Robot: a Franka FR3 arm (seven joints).
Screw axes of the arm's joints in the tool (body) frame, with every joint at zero. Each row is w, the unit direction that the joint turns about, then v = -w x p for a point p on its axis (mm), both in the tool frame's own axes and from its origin. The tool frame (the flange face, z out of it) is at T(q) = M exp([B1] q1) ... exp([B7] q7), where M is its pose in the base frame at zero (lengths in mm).
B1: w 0 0 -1 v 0.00 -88.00 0.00
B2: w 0 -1 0 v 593.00 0.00 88.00
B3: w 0 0 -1 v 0.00 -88.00 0.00
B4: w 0 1 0 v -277.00 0.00 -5.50
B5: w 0 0 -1 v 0.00 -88.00 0.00
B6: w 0 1 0 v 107.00 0.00 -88.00
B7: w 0 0 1 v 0.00 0.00 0.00
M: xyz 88.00 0.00 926.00 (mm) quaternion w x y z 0 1 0 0
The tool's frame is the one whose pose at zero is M.
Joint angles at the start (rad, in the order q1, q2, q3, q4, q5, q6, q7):
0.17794, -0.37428, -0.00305, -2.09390, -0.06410, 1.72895, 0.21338
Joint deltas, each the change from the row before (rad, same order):
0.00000, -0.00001, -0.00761, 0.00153, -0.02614, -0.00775, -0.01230
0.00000, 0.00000, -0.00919, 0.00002, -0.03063, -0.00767, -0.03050
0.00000, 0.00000, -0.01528, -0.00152, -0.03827, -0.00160, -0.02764
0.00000, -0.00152, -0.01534, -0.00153, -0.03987, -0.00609, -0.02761
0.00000, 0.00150, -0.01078, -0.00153, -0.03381, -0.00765, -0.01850
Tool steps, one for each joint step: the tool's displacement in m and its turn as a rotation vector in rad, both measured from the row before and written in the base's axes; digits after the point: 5 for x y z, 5 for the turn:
0.00036, -0.00630, 0.00020, -0.02411, 0.00303, 0.00846
0.00038, -0.00754, -0.00044, -0.02843, 0.00609, 0.02554
0.00129, -0.01112, -0.00056, -0.03281, 0.00178, 0.01865
0.00030, -0.01151, -0.00020, -0.03481, 0.00586, 0.01795
0.00039, -0.00863, -0.00161, -0.03106, 0.01037, 0.01177

